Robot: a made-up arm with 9 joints. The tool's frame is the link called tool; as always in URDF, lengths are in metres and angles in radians. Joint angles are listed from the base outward.
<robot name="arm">
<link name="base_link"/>
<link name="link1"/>
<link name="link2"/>
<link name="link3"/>
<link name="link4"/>
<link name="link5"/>
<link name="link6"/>
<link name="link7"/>
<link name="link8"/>
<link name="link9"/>
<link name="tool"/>
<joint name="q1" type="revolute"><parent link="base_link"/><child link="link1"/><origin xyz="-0.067 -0.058 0.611" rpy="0 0 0"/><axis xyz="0 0 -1"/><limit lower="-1.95" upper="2.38"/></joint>
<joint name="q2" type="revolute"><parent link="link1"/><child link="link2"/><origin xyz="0.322 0.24 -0.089" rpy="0 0 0"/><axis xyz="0 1 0"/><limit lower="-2.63" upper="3.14"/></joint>
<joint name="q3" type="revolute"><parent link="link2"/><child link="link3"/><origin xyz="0.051 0.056 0.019" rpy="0 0 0"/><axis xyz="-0.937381 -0.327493 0.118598"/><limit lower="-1.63" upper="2.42"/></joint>
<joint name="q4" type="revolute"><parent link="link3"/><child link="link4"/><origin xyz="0.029 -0.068 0.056" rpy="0 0 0"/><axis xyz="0 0 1"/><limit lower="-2.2" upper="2.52"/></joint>
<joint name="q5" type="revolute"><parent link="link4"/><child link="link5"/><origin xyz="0.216 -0.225 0.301" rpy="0 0 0"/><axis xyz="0.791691 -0.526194 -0.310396"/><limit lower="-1.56" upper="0.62"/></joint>
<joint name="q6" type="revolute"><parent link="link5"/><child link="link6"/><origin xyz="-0.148 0.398 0.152" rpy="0 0 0"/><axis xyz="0.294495 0.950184 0.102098"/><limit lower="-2.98" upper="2.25"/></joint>
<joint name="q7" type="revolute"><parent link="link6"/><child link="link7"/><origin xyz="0.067 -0.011 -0.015" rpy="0 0 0"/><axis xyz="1 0 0"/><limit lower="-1.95" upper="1.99"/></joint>
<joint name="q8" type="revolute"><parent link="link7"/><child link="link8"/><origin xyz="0.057 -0.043 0.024" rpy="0 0 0"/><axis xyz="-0.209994 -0.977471 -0.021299"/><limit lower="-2.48" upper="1.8"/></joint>
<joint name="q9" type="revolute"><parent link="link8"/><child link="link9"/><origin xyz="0.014 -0.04 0.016" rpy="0 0 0"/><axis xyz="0 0 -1"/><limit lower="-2.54" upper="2.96"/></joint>
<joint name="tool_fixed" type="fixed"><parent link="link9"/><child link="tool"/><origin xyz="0.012 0.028 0.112" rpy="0 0 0"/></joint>
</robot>
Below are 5 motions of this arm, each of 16 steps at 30 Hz.
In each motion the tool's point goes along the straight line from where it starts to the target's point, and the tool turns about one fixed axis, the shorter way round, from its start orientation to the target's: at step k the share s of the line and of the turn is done. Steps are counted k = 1, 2, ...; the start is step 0. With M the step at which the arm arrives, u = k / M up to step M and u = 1 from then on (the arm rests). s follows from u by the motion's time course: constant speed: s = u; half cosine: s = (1 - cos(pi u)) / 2; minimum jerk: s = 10 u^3 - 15 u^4 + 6 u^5.
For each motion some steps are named. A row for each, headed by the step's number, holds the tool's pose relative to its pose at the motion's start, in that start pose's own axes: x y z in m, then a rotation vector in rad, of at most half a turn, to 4 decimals.
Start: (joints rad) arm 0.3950 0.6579 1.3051 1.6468 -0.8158 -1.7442 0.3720 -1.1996 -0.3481
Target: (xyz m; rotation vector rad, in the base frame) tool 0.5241 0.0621 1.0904 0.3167 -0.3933 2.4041
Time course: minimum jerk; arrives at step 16
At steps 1, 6, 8, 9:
1: -0.0006 0.0009 -0.0005 -0.0018 -0.0019 -0.0012
6: -0.0766 0.1121 -0.0648 -0.2252 -0.2312 -0.1499
8: -0.1392 0.2037 -0.1178 -0.4092 -0.4201 -0.2724
9: -0.1714 0.2509 -0.1451 -0.5041 -0.5175 -0.3355

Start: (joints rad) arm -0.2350 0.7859 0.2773 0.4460 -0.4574 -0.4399 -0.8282 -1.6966 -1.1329
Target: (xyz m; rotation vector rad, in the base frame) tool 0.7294 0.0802 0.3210 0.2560 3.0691 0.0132
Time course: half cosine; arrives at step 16
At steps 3, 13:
3: 0.0291 -0.0602 -0.0170 0.0614 0.0725 0.0550
13: 0.3166 -0.6547 -0.1843 0.6676 0.7879 0.5972

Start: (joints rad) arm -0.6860 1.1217 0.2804 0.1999 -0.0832 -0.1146 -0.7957 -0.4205 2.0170
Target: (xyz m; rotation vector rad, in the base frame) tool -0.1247 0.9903 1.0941 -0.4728 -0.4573 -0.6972
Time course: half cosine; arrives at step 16
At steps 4, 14, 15, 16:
4: 0.0101 -0.0954 0.0078 0.0931 0.0842 -0.0297
14: 0.0666 -0.6267 0.0509 0.6118 0.5532 -0.1952
15: 0.0686 -0.6452 0.0524 0.6299 0.5696 -0.2010
16: 0.0693 -0.6515 0.0529 0.6360 0.5751 -0.2029

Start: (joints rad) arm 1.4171 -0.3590 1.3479 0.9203 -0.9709 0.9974 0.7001 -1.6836 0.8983
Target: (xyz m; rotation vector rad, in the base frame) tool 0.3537 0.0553 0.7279 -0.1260 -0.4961 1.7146
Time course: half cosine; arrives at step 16
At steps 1, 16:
1: 0.0022 -0.0001 -0.0020 0.0052 0.0043 0.0004
16: 0.2340 -0.0119 -0.2124 0.5414 0.4484 0.0421

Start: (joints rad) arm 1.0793 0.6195 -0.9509 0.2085 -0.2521 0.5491 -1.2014 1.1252 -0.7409
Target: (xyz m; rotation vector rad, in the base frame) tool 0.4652 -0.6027 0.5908 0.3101 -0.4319 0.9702
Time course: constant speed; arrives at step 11
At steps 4, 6, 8, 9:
4: 0.0460 0.0182 -0.0585 0.1119 -0.0882 0.1624
6: 0.0689 0.0273 -0.0877 0.1679 -0.1323 0.2436
8: 0.0919 0.0363 -0.1169 0.2238 -0.1764 0.3248
9: 0.1034 0.0409 -0.1315 0.2518 -0.1985 0.3654

